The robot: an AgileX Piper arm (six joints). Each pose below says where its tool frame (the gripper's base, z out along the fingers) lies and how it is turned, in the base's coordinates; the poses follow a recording.
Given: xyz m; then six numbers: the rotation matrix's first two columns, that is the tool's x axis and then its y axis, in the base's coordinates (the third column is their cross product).
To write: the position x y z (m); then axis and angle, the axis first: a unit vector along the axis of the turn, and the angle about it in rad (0 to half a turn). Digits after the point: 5 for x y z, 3 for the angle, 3 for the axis.
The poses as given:
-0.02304, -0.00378, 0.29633, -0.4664, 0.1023, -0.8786, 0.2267, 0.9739, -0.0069
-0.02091, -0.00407, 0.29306, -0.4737, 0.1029, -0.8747, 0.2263, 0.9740, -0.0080
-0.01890, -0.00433, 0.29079, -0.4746, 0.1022, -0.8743, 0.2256, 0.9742, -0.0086
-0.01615, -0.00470, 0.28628, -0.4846, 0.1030, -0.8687, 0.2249, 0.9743, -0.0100
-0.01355, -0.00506, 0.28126, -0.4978, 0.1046, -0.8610, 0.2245, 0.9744, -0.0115
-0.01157, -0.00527, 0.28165, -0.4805, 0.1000, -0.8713, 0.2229, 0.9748, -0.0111
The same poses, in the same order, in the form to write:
-0.02304, -0.00378, 0.29633, 0.112, 0.991, -0.071, 2.077
-0.02091, -0.00407, 0.29306, 0.111, 0.991, -0.071, 2.085
-0.01890, -0.00433, 0.29079, 0.111, 0.991, -0.071, 2.086
-0.01615, -0.00470, 0.28628, 0.110, 0.991, -0.071, 2.098
-0.01355, -0.00506, 0.28126, 0.109, 0.992, -0.070, 2.113
-0.01157, -0.00527, 0.28165, 0.109, 0.992, -0.071, 2.092

